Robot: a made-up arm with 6 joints.
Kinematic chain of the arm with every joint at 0, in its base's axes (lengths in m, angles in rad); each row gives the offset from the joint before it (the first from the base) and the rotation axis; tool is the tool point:
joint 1: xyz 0 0 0.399 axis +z
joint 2: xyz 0 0 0 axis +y
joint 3: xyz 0 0 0.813 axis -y
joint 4: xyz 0 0 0 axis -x
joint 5: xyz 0.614 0 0 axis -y
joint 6: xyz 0 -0.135 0 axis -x
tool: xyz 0 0 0
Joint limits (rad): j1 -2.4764..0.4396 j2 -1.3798..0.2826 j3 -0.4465..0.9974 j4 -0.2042..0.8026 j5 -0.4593..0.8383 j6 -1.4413..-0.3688
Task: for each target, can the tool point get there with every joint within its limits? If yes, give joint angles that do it. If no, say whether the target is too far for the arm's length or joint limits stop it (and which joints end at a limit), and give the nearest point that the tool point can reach.
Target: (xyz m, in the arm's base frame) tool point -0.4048 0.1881 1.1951
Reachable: yes | joints -0.7413 -1.2158 -0.2078 -0.0802 0.2699 -0.7821
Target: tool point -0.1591 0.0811 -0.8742
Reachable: no: joint limits stop it (at a limit: joint 1, joint 2, joint 3, joint 4) | nearest point -0.6059 -0.3073 0.7503 | short by 1.729 m
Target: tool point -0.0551 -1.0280 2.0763
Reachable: no: too far | nearest point -0.0345 -0.6441 1.6457 | short by 0.577 m
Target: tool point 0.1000 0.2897 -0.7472
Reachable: no: joint limits stop it (at a limit: joint 1, joint 2, joint 3, joint 4) | nearest point 0.6593 0.1640 0.7503 | short by 1.603 m
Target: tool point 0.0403 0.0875 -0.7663
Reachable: no: joint limits stop it (at a limit: joint 1, joint 2, joint 3, joint 4) | nearest point 0.6593 0.1640 0.7503 | short by 1.640 m
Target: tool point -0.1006 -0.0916 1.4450
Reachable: yes | joints -0.1325 -0.7143 -0.0833 0.6910 0.7008 -0.8833
